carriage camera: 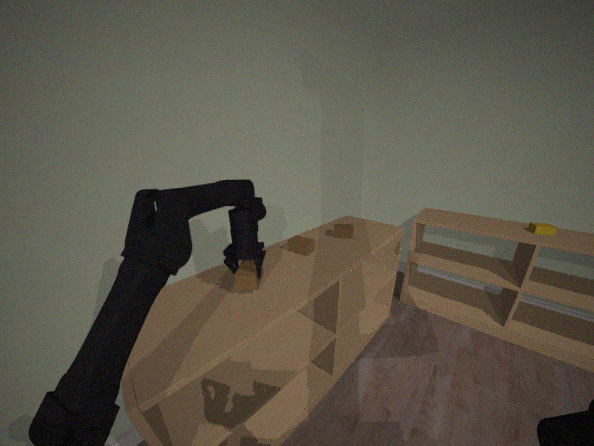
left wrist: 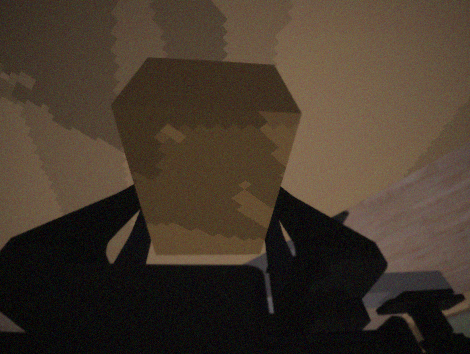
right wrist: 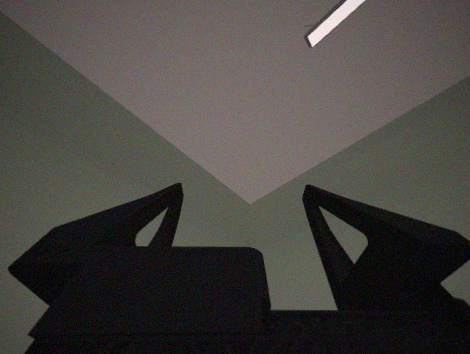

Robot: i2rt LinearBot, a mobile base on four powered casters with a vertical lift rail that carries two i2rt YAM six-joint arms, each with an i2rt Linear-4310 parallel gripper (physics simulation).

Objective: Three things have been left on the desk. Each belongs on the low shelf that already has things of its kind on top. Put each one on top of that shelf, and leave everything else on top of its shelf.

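Frame: origin at the left arm's base, x ahead, y left, z up, level; centimetres.
Seen in the pictures: left gripper, between the fingertips: [carriage camera: 248, 278] [left wrist: 210, 183]; right gripper, between the fingertips: [right wrist: 243, 190]; right arm's base, origin of its link: [left wrist: 419, 302].
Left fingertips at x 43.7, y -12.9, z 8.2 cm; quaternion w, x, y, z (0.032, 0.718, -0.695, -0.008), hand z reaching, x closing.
Pixels of each thing's top centre, then the offset from my left fingertips to it. Level surfaces: height alone.
- brown block, centre of its top: [left wrist: 209, 205] [carriage camera: 248, 265] dx +1.7, dy +0.1, dz +3.3 cm
- yellow block, centre of its top: [carriage camera: 543, 224] dx +42.9, dy -143.3, dz +0.2 cm
- Wood floor, height of its surface: dz -65.3 cm
My left gripper [carriage camera: 246, 272] [left wrist: 210, 183] is shut on a brown block [carriage camera: 246, 281] [left wrist: 207, 165], low over the top of the near low shelf [carriage camera: 200, 320]; I cannot tell whether the block touches the top. Two brown blocks stand on that same shelf top farther back: one block [carriage camera: 301, 245] in the middle and another block [carriage camera: 344, 230] near the far end. A yellow block [carriage camera: 542, 229] lies on top of the other low shelf [carriage camera: 470, 221] at the right. My right gripper [right wrist: 243, 190] is open and empty, pointing up at the ceiling. The desk does not show.
Walls stand behind both shelves. Wood floor [carriage camera: 425, 380] lies in front of them. Part of the right arm [carriage camera: 570, 427] shows at the lower right of the carriage view. A ceiling light [right wrist: 332, 24] shows in the right wrist view.
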